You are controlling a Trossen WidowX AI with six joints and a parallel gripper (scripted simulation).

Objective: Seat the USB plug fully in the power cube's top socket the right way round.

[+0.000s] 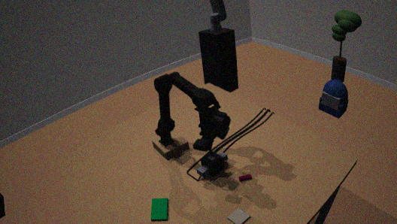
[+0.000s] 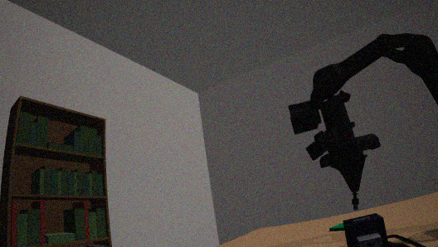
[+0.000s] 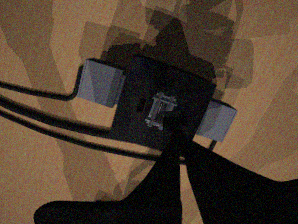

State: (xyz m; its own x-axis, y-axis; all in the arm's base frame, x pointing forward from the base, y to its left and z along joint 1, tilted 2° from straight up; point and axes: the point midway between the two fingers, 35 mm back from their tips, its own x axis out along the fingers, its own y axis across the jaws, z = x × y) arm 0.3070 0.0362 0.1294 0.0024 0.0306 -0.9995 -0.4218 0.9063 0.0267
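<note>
Right now the USB plug is 2 cm below my gripper tip. From my gripper tip the other things lie so: green block 2 cm ahead, 33 cm to the right, 13 cm below; then white tile 30 cm ahead, 13 cm to the right, 13 cm below; then magenta block 16 cm ahead, 6 cm to the left, 13 cm below.
</note>
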